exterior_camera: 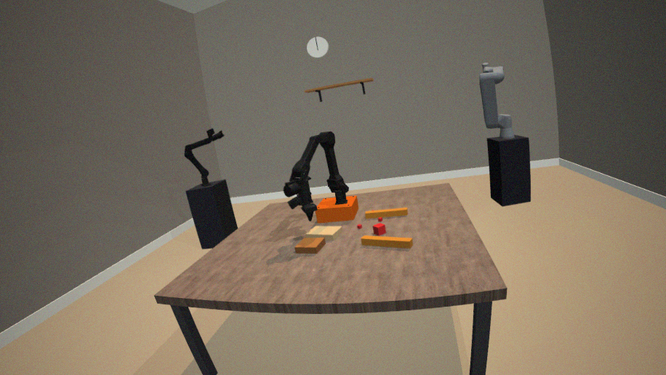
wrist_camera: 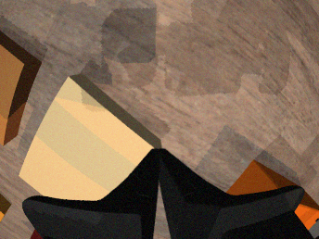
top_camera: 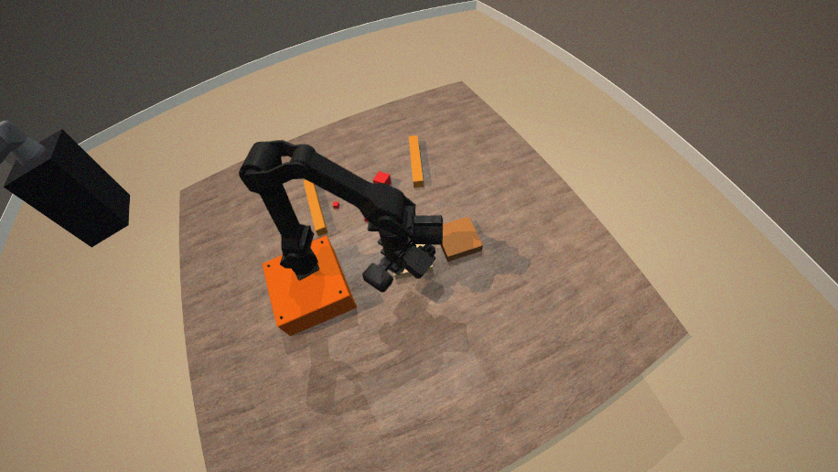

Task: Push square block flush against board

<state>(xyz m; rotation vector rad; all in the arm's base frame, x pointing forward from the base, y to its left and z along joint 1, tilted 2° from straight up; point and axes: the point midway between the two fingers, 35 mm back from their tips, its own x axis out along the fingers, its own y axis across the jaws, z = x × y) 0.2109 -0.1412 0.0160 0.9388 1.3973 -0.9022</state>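
Right now the board is 6 cm ahead of my gripper tip, 7 cm to the left of it and 5 cm below it. The rest, counted from my gripper tip: brown square block 19 cm ahead, 3 cm to the left, 5 cm below.
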